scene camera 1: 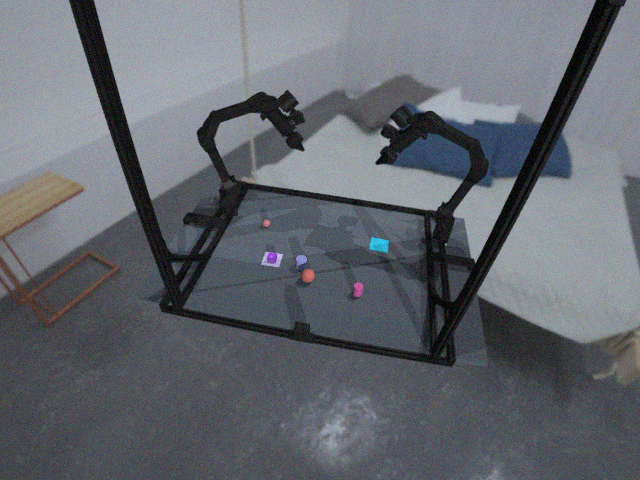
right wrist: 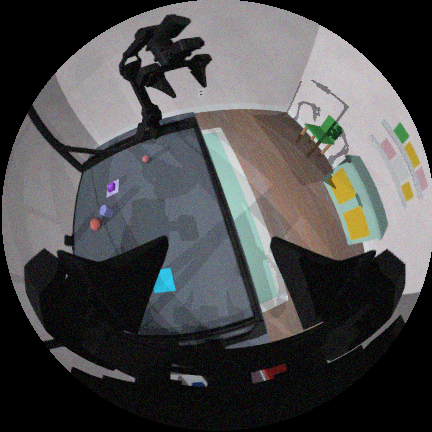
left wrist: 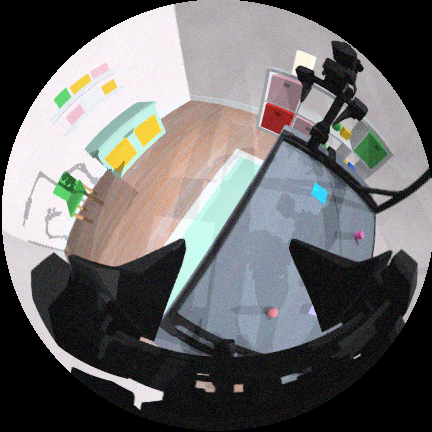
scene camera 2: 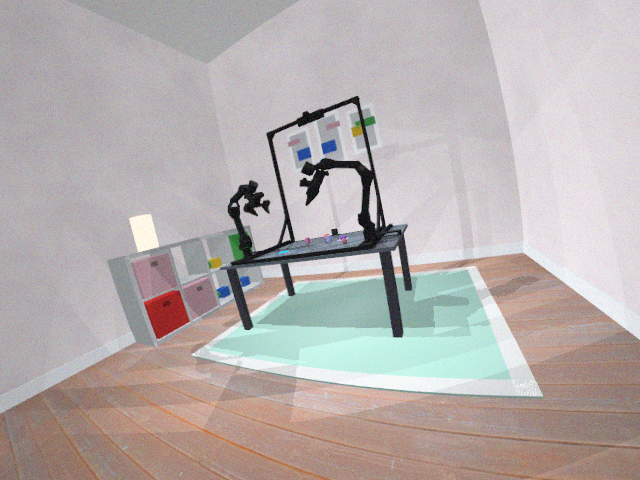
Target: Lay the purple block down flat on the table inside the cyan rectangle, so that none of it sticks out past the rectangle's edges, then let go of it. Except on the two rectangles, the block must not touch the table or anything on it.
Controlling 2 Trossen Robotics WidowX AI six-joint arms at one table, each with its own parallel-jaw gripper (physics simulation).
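Places are measured from the left arm's base along level axes (x ahead, y left, z up), in millimetres.
Pixels of known places: left gripper, fingertip midpoint: (scene camera 1: 300, 145) (right wrist: 190, 91) (left wrist: 239, 244) (scene camera 2: 306, 205); right gripper, fingertip midpoint: (scene camera 1: 379, 158) (right wrist: 220, 241) (left wrist: 317, 111) (scene camera 2: 263, 214); left arm's base, origin of the base link: (scene camera 1: 229, 209) (right wrist: 156, 131) (left wrist: 223, 349) (scene camera 2: 371, 238); right arm's base, origin of the base link: (scene camera 1: 441, 236) (right wrist: 214, 345) (left wrist: 311, 145) (scene camera 2: 248, 256).
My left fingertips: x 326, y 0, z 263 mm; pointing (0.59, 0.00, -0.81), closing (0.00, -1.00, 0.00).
Observation:
Ahead of a thing's pixels: the offset from my left fingertips to its top centre. "pt": to the spot under its first point.
The small purple block @[221 mm back, 336 mm right, 263 mm down] (scene camera 1: 271, 257) (right wrist: 111, 187) sits on the pale lilac rectangle @[pt 250 mm back, 344 mm right, 281 mm down] (scene camera 1: 265, 262) (right wrist: 117, 183), left of the table's middle in scene camera 1. The cyan rectangle @[pt 222 mm ahead, 389 mm right, 281 mm down] (scene camera 1: 379, 244) (scene camera 2: 283, 252) (left wrist: 319, 193) (right wrist: 165, 280) lies flat, bare, at the right of the table in scene camera 1. My left gripper (scene camera 1: 301, 146) (left wrist: 239, 244) is open and empty, high above the table. My right gripper (scene camera 1: 381, 159) (right wrist: 220, 241) is open and empty, high above the table on the cyan rectangle's side. In the left wrist view my finger hides the block and most of the lilac rectangle.
A blue-violet cylinder @[125 mm back, 405 mm right, 241 mm down] (scene camera 1: 301, 260) (right wrist: 105, 211) and an orange-red ball @[124 mm back, 476 mm right, 232 mm down] (scene camera 1: 308, 275) (right wrist: 95, 224) stand right of the block in scene camera 1. A pink ball @[192 mm back, 139 mm right, 249 mm down] (scene camera 1: 266, 223) (left wrist: 272, 312) lies behind it. A magenta cylinder @[24 mm ahead, 592 mm right, 241 mm down] (scene camera 1: 358, 289) (left wrist: 359, 235) stands nearer the front. Black frame bars edge the table.

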